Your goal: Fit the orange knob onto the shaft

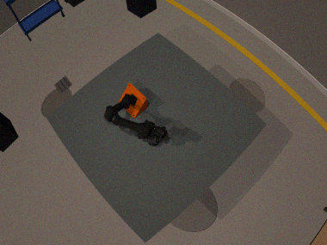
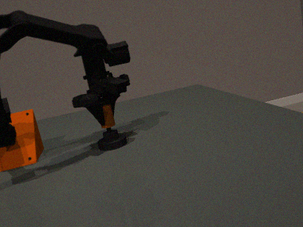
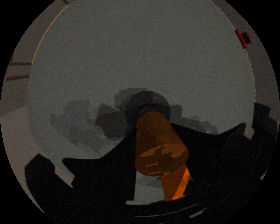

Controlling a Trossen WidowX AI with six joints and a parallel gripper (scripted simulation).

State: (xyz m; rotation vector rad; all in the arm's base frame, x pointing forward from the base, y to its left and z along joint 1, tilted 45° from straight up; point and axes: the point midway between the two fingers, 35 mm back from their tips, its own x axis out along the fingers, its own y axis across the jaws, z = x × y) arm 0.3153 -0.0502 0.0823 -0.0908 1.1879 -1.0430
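Now: gripper tip 2 cm below the knob. Round my gripper tip: dark pedestal (4 cm below).
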